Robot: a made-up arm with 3 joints. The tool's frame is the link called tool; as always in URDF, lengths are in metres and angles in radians. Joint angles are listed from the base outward. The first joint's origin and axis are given. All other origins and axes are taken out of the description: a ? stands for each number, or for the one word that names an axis. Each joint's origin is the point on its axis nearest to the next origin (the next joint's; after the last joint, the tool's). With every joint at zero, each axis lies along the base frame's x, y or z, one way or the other. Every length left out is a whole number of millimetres.
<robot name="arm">
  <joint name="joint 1" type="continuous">
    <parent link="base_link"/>
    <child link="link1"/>
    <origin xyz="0 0 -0.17" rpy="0 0 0"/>
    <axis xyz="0 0 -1"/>
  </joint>
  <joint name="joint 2" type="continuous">
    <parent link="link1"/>
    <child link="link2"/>
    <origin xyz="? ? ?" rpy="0 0 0"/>
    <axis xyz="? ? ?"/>
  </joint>
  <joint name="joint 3" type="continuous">
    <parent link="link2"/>
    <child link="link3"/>
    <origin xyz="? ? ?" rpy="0 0 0"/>
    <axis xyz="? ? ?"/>
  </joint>
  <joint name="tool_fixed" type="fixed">
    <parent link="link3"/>
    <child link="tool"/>
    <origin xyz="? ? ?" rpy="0 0 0"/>
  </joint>
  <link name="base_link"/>
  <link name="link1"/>
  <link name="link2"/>
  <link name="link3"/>
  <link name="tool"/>
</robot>
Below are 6 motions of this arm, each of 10 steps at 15 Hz.
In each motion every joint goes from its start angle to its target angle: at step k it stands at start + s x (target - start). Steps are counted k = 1, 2, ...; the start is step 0. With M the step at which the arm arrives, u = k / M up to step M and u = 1 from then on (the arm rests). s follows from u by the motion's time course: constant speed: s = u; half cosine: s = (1 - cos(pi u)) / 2; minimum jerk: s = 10 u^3 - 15 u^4 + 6 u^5.
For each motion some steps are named. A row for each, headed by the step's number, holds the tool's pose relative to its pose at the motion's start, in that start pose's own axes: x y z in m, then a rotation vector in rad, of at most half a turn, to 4 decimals.
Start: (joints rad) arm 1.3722 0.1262 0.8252
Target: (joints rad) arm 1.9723 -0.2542 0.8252
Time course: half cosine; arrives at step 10
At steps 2, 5, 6, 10:
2: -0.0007 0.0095 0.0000 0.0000 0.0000 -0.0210
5: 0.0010 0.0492 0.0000 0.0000 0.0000 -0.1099
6: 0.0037 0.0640 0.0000 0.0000 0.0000 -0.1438
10: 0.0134 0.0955 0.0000 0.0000 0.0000 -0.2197

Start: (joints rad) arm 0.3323 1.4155 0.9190
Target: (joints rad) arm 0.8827 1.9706 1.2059
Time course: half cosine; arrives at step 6
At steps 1, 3, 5, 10:
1: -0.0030 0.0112 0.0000 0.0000 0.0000 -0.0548
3: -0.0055 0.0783 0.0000 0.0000 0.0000 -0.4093
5: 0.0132 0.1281 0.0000 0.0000 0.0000 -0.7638
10: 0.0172 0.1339 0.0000 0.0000 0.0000 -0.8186

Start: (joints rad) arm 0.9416 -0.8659 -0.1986
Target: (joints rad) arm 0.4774 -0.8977 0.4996
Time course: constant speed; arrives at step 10
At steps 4, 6, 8, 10:
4: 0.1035 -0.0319 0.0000 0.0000 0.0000 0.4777
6: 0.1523 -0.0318 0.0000 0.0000 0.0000 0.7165
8: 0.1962 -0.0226 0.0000 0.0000 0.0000 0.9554
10: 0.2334 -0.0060 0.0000 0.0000 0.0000 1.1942

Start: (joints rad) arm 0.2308 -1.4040 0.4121
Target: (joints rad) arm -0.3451 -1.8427 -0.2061
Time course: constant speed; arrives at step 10
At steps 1, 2, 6, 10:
1: -0.0037 -0.0220 0.0000 0.0000 0.0000 0.0396
2: -0.0052 -0.0444 0.0000 0.0000 0.0000 0.0793
6: 0.0109 -0.1345 0.0000 0.0000 0.0000 0.2378
10: 0.0610 -0.2149 0.0000 0.0000 0.0000 0.3964

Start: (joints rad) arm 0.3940 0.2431 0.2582
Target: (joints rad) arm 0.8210 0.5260 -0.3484
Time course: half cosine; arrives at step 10
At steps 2, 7, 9, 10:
2: -0.0240 0.0174 0.0000 0.0000 0.0000 -0.1257
7: -0.1393 0.2213 0.0000 0.0000 0.0000 -1.0452
9: -0.1434 0.2888 0.0000 0.0000 0.0000 -1.2843
10: -0.1430 0.2981 0.0000 0.0000 0.0000 -1.3165

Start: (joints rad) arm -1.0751 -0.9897 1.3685
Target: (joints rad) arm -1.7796 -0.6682 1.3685
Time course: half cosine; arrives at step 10
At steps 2, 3, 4, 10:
2: -0.0077 -0.0011 0.0000 0.0000 0.0000 0.0366
3: -0.0165 -0.0030 0.0000 0.0000 0.0000 0.0789
4: -0.0275 -0.0065 0.0000 0.0000 0.0000 0.1323
10: -0.0738 -0.0364 0.0000 0.0000 0.0000 0.3830

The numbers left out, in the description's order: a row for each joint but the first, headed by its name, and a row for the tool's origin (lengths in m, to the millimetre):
joint 2: xyz -0.09 -0.07 0, axis 0 0 -1
joint 3: xyz -0.2 -0.02 0, axis 0 0 1
tool: xyz 0.01 -0.19 0

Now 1 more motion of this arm.
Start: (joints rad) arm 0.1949 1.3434 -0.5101
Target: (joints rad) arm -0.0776 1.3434 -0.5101
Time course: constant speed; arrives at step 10
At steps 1, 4, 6, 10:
1: 0.0102 -0.0016 0.0000 0.0000 0.0000 0.0273
4: 0.0408 -0.0046 0.0000 0.0000 0.0000 0.1090
6: 0.0614 -0.0052 0.0000 0.0000 0.0000 0.1635
10: 0.1024 -0.0031 0.0000 0.0000 0.0000 0.2725

